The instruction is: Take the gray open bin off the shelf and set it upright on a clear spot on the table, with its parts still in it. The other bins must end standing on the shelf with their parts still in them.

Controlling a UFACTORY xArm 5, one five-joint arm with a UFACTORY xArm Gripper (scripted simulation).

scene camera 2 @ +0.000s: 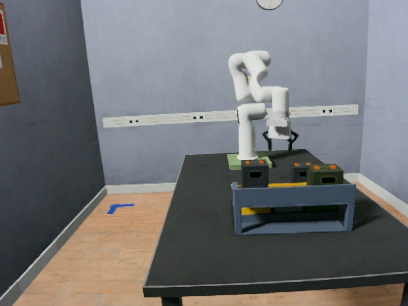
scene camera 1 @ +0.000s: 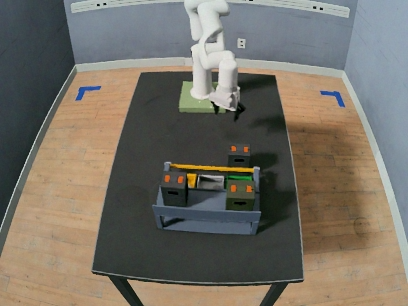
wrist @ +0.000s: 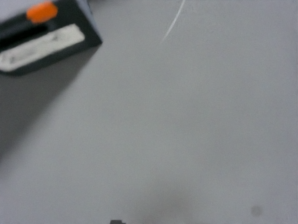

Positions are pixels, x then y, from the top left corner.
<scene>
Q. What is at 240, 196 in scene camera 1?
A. An olive bin.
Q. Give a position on a blue-gray shelf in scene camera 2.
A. At 325, 221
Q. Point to an olive bin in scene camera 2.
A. At 317, 174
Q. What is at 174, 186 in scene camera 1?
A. A black bin.
</scene>
